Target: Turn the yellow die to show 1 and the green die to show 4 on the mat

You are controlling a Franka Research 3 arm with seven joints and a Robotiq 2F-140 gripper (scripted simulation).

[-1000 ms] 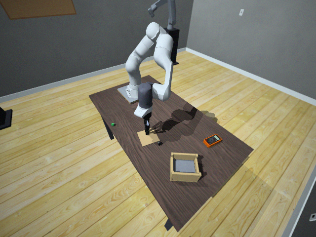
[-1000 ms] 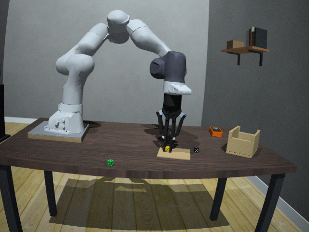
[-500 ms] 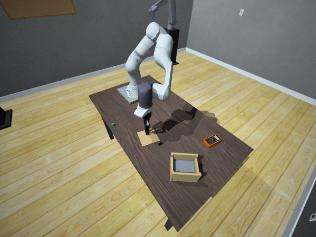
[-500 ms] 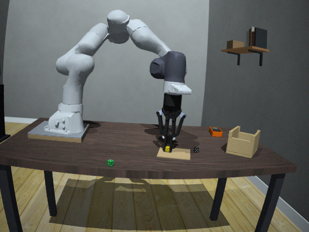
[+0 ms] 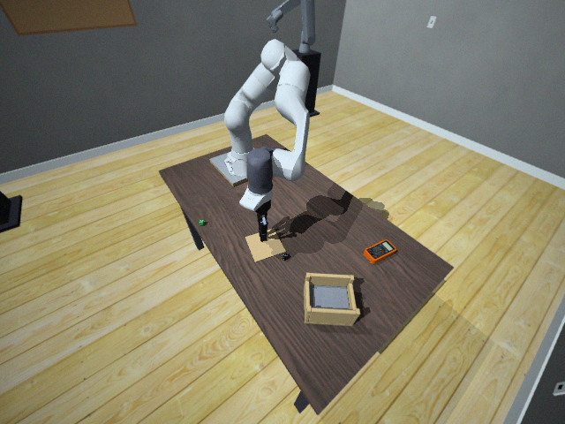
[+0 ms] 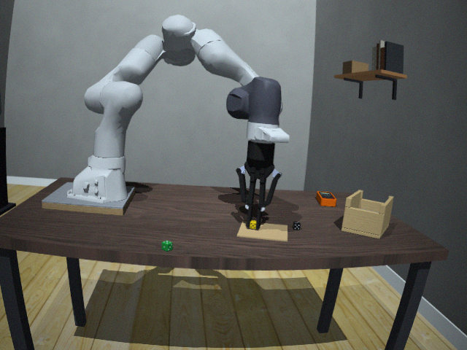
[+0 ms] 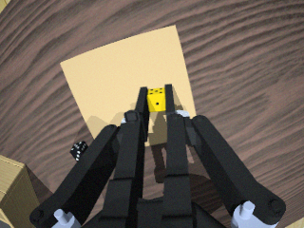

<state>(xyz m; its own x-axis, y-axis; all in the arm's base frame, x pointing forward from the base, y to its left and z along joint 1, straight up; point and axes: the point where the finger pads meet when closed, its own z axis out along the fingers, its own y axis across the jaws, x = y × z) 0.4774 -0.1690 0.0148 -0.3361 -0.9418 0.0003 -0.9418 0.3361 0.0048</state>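
The yellow die lies 3 cm below my hand. From my hand the other things lie so: black die (14 cm ahead, 3 cm to the left, 3 cm below); tan mat (4 cm below, 3 cm ahead, 1 cm to the right); green die (23 cm behind, 19 cm to the right, 3 cm below).
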